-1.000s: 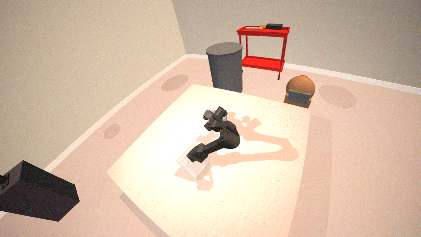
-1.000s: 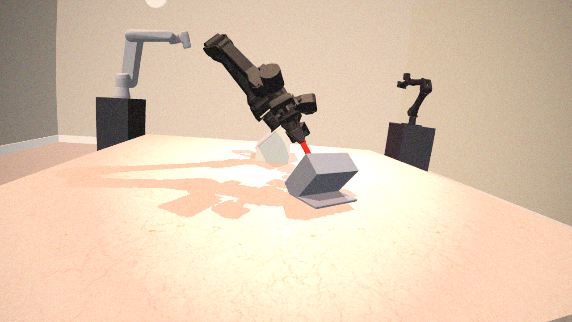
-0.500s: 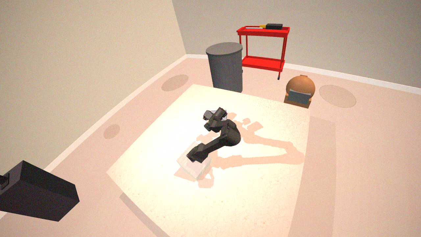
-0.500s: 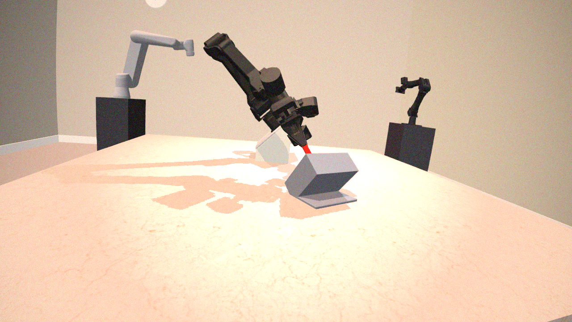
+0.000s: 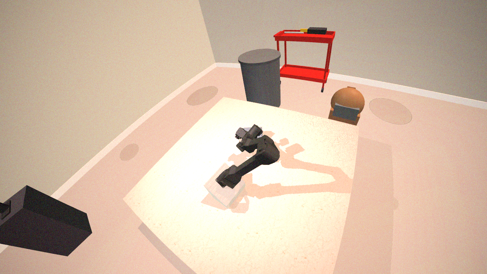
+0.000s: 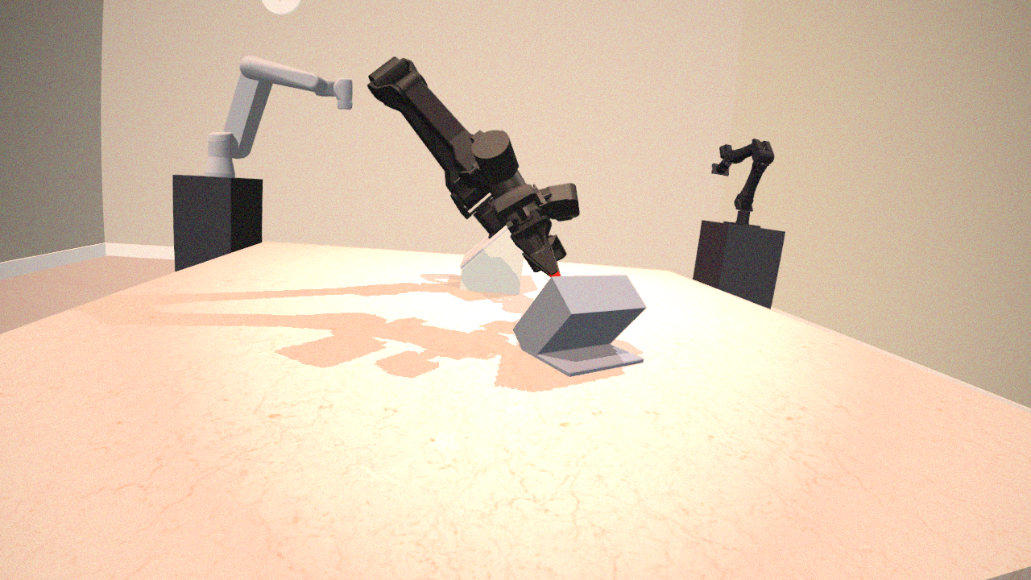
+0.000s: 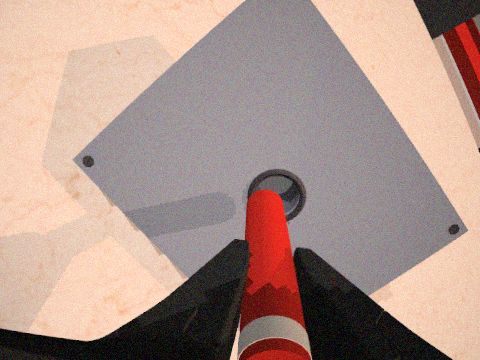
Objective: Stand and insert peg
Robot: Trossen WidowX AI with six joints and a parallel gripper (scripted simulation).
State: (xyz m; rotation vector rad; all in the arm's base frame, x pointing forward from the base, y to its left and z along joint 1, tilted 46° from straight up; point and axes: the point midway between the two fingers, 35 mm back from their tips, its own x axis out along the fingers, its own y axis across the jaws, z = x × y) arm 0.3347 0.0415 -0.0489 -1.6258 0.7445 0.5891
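The red peg is 10 mm behind my gripper tip, 10 mm to the right of it and 10 mm above it. The rest, counted from my gripper tip: grey sloped panel: 50 mm ahead, 30 mm to the left, 50 mm below.
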